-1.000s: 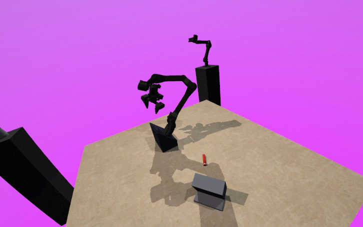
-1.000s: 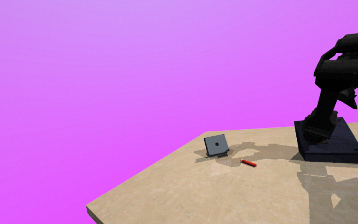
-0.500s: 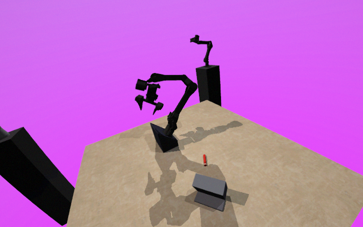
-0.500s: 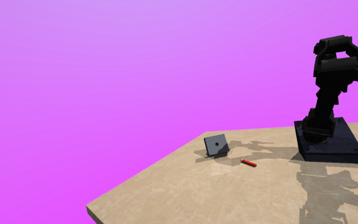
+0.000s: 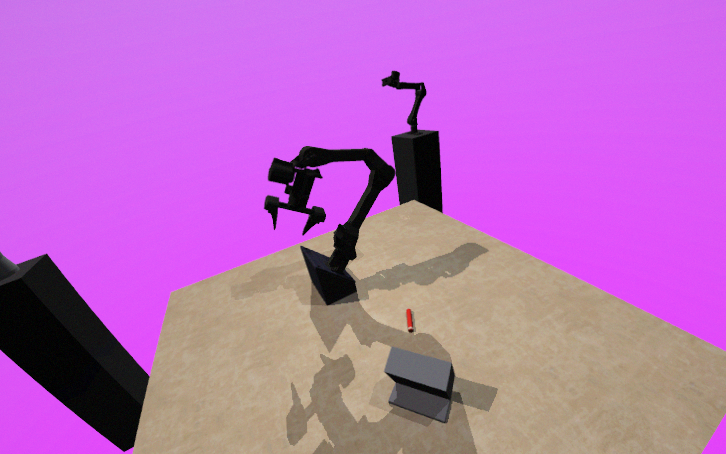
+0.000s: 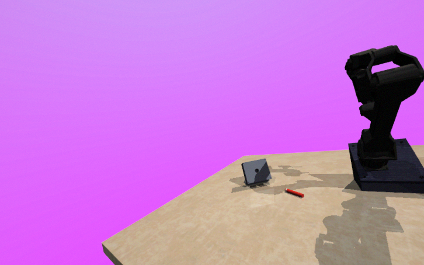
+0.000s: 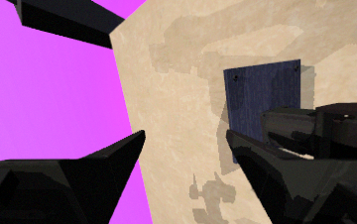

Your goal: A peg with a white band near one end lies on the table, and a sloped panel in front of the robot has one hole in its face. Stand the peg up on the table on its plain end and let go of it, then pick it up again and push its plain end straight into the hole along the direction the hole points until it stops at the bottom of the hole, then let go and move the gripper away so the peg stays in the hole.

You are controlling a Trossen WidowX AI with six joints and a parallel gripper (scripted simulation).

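My gripper tip is 350 mm short of the red peg, 180 mm to the right of it and 260 mm above it. Round my gripper tip: grey sloped panel 510 mm ahead, 80 mm to the left, 200 mm below.
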